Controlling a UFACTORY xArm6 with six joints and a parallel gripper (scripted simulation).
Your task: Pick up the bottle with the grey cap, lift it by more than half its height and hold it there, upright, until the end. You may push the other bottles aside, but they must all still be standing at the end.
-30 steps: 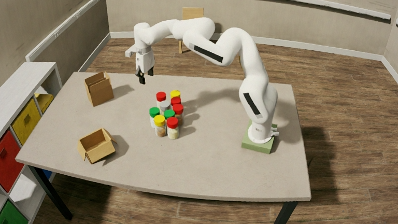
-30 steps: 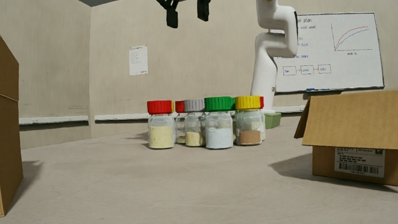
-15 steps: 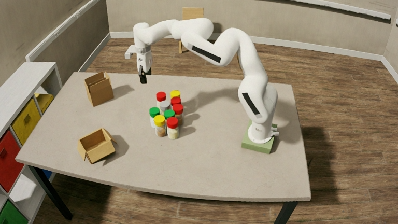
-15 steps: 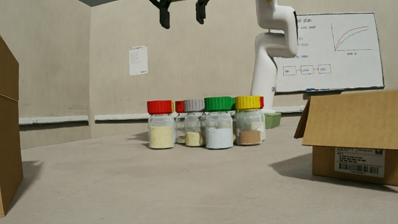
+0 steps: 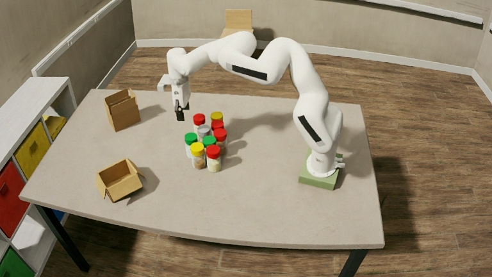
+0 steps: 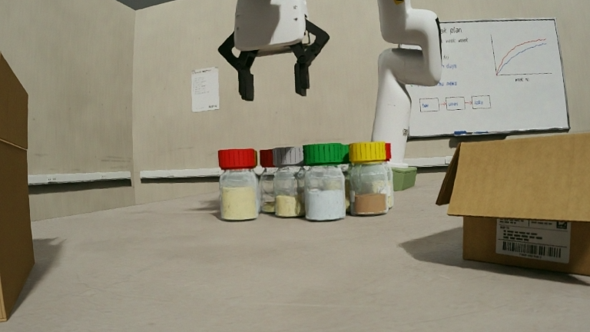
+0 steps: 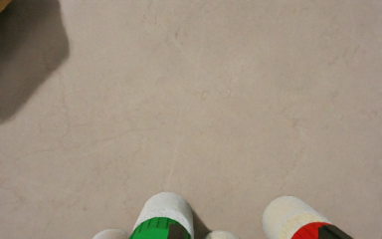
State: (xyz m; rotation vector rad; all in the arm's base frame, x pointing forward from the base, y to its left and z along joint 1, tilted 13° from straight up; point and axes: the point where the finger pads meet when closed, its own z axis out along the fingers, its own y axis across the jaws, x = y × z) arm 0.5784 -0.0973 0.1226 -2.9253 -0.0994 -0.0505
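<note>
The grey-capped bottle lies 8 cm behind my hand, 1 cm to the right of it and 14 cm below it. Round my hand: red-capped bottle: 13 cm behind, 5 cm to the right, 14 cm below.
</note>
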